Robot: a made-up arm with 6 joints.
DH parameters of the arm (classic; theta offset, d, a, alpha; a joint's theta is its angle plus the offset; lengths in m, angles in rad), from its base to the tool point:
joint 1: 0 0.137 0 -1.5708
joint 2: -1.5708 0 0.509 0
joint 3: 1.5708 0.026 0 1.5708
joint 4: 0 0.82 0 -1.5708
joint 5: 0 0 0 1.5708
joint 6: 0 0.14 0 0
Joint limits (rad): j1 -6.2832..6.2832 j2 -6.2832..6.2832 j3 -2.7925..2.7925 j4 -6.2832..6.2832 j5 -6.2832..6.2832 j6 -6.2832..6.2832
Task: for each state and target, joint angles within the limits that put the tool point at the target. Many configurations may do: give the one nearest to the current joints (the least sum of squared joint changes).
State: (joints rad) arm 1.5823 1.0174 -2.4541 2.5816 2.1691 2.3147
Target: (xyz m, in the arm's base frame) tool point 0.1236 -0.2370 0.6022
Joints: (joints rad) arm 2.2702 1.0721 -2.1960 2.8484 2.2300 2.3147
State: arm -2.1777 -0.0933 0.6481 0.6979 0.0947 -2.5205
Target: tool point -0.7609 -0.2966 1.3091
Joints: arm -2.8029 0.2825 0.4951 0.6973 0.0103 -2.5205
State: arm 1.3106 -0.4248 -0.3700 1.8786 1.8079 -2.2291
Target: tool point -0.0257 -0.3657 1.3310
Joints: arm 1.8884 -0.0678 -0.2914 1.9447 2.0981 -2.2291
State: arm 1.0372 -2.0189 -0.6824 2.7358 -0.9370 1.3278
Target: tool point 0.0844 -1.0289 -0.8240
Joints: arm 1.6368 -2.0847 -0.4624 2.7005 -0.7881 1.3278
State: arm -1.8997 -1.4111 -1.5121 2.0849 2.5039 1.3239
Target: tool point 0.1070 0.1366 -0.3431
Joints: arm -1.7493 -1.3109 -2.2809 2.1863 2.6391 1.3239
